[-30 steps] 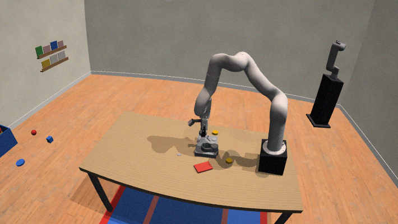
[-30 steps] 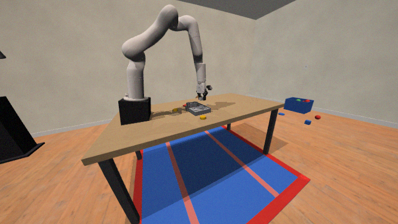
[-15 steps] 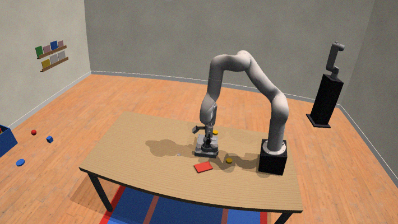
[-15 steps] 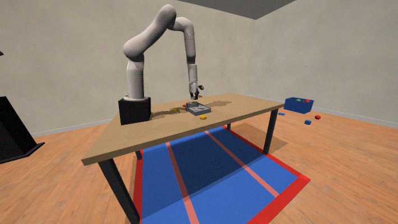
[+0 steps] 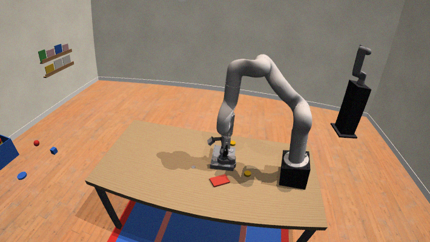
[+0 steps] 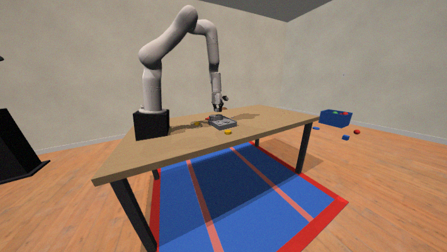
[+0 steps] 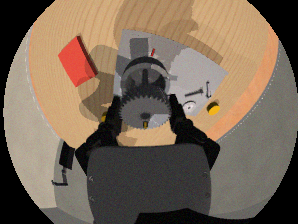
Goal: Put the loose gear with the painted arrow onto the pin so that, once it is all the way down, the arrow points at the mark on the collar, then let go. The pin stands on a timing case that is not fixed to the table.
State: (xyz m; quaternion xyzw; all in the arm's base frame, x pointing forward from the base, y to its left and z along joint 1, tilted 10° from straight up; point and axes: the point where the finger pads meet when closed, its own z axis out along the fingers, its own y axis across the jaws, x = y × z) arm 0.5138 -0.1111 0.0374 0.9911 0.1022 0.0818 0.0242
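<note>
Right now the toothed gear is right at my hand. Also, from my hand: small grey disc: 210 mm ahead, 130 mm below, 50 mm to the left; then red flat tile: 180 mm to the left, 120 mm below, 20 mm ahead.
</note>
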